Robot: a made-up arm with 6 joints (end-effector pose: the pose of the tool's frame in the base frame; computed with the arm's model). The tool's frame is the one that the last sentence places. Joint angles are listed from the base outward.
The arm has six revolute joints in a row. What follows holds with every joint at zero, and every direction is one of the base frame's.
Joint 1 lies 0.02 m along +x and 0.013 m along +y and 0.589 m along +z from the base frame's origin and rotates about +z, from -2.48 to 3.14 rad.
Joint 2 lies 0.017 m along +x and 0.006 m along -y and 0.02 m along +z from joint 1 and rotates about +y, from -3.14 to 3.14 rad.
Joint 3 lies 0.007 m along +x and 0.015 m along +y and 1.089 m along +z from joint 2 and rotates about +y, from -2.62 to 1.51 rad.
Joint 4 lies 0.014 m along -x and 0.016 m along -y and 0.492 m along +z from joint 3 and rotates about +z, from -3.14 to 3.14 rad.
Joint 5 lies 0.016 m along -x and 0.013 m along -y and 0.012 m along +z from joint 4 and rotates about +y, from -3.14 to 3.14 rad.
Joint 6 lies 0.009 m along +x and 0.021 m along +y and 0.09 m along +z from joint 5 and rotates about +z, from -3.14 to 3.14 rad.
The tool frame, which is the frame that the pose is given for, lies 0.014 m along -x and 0.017 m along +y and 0.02 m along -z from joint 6; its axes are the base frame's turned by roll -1.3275, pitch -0.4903 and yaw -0.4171 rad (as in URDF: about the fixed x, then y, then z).
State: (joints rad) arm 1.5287 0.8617 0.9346 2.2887 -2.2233 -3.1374
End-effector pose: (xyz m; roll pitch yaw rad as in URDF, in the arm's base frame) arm 0.1405 1.3138 1.1577 2.3720 -0.5729 -1.4393
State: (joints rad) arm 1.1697 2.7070 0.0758 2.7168 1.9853 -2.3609
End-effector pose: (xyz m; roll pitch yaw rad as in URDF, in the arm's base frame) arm 0.2802 0.6326 -0.7836 -1.1961 0.3367 1.8591
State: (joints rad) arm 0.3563 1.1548 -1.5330 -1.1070 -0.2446 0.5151
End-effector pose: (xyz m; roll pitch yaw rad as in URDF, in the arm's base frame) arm 0.7444 0.3249 1.5643 -0.8515 -0.8828 -1.0063
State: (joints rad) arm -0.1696 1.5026 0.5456 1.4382 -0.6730 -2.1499
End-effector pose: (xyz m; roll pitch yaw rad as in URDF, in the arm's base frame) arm 1.6204 -0.3024 0.4364 -3.0831 0.2804 -2.0018
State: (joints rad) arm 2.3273 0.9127 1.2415 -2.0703 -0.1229 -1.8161
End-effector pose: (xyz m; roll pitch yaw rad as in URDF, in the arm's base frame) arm -0.9030 1.0185 0.9522 1.0231 -0.0505 -2.9252
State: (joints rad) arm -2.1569 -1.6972 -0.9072 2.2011 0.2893 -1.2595
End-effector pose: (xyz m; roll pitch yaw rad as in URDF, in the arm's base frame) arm 0.7423 1.1068 -0.0322 1.8142 0.0616 0.3969
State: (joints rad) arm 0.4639 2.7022 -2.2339 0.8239 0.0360 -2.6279
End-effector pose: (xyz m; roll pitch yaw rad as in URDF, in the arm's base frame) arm 0.6704 0.3438 0.1331 -1.8472 -0.7530 -1.4411
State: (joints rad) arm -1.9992 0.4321 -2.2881 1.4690 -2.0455 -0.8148
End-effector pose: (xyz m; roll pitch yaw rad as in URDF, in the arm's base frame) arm -0.0722 0.0209 1.4091 2.8649 -0.8147 2.3232
